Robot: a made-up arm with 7 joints. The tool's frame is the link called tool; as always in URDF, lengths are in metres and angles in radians.
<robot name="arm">
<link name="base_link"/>
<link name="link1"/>
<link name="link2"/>
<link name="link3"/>
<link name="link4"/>
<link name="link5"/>
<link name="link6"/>
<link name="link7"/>
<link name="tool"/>
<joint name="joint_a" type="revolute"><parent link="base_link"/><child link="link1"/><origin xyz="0 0 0.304" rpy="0 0 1.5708"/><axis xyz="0 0 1"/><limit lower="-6.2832" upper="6.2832" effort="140" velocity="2.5"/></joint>
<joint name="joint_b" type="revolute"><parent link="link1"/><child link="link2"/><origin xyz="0 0 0" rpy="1.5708 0 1.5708"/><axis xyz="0 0 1"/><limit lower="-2.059" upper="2.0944" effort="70" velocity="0.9"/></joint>
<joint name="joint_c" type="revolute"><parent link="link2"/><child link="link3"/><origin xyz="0 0.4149 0" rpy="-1.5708 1.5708 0"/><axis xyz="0 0 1"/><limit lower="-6.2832" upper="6.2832" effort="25" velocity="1.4"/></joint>
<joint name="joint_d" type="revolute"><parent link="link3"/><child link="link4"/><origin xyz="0 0.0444 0" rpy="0 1.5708 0"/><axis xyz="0 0 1"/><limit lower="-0.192" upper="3.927" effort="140" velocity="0.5"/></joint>
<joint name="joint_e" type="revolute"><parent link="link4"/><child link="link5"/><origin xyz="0.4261 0.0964 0" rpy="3.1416 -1.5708 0"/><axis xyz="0 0 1"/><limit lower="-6.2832" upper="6.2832" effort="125" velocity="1.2"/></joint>
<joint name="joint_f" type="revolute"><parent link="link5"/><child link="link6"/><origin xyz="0 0 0" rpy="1.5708 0 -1.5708"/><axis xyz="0 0 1"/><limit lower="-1.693" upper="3.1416" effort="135" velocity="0.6"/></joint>
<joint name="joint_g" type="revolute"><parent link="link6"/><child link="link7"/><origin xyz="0.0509 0.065 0" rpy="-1.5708 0 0"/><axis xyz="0 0 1"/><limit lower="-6.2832" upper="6.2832" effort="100" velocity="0.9"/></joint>
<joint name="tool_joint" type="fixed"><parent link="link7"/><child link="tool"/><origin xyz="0 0 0"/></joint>
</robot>
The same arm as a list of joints. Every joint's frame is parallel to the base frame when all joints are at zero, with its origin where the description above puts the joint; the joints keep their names.
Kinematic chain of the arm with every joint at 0, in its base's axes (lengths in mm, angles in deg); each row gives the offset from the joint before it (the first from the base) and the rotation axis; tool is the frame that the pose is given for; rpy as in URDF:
joint_a: xyz 0 0 304 axis +z
joint_b: xyz 0 0 0 axis +y
joint_c: xyz 0 0 414.9 axis +z
joint_d: xyz 44.4 0 0 axis -y
joint_e: xyz 96.4 0 -426.1 axis -z
joint_f: xyz 0 0 0 axis +y
joint_g: xyz 50.9 0 -65 axis -z
tool: xyz 0 0 0 rpy 180 0 0
Joint limits (deg, base to tool): -360..360 -117.97..120 -360..360 -11..225 -360..360 -97..180 -360..360

